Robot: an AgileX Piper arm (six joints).
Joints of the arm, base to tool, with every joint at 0 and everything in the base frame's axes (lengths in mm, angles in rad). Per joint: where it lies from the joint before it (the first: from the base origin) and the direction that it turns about. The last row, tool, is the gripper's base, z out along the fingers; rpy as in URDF.
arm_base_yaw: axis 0 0 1 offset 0.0 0.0 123.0
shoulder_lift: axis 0 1 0 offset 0.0 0.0 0.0
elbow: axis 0 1 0 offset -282.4 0.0 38.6
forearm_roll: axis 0.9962 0 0.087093 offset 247.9 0.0 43.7
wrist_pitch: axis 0 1 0 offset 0.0 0.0 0.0
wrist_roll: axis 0.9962 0 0.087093 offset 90.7 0.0 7.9
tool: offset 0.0 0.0 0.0 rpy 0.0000 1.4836 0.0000
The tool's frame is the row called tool.
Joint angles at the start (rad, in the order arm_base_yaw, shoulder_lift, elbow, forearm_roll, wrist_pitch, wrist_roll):
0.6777, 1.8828, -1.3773, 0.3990, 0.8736, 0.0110
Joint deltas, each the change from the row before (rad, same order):
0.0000, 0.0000, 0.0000, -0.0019, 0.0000, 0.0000
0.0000, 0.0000, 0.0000, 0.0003, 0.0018, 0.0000
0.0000, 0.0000, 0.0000, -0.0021, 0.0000, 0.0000
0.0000, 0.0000, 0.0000, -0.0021, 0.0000, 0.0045
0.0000, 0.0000, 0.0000, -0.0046, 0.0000, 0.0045
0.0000, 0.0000, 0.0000, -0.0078, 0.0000, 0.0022
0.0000, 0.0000, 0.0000, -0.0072, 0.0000, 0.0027
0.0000, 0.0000, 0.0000, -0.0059, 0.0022, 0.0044
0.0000, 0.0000, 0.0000, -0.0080, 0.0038, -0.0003
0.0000, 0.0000, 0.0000, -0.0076, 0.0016, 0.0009
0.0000, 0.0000, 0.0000, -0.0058, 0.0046, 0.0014
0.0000, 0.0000, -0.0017, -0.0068, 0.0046, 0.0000
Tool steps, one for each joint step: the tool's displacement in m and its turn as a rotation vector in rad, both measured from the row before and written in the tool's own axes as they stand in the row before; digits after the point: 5 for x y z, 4 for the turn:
0.00000, -0.00013, 0.00000, 0.0015, 0.0000, -0.0012
0.00016, 0.00002, 0.00000, -0.0002, 0.0018, 0.0002
0.00000, -0.00015, 0.00000, 0.0016, 0.0000, -0.0013
0.00000, -0.00015, 0.00000, 0.0016, 0.0000, 0.0032
-0.00001, -0.00032, 0.00000, 0.0035, -0.0001, 0.0016
-0.00001, -0.00055, 0.00000, 0.0060, -0.0001, -0.0028
-0.00001, -0.00050, 0.00000, 0.0055, -0.0001, -0.0019
0.00019, -0.00042, 0.00000, 0.0046, 0.0021, 0.0006
0.00033, -0.00057, 0.00000, 0.0063, 0.0036, -0.0054
0.00013, -0.00054, 0.00000, 0.0059, 0.0014, -0.0039
0.00041, -0.00042, 0.00000, 0.0046, 0.0045, -0.0023
0.00004, -0.00031, -0.00034, 0.0050, 0.0028, -0.0047

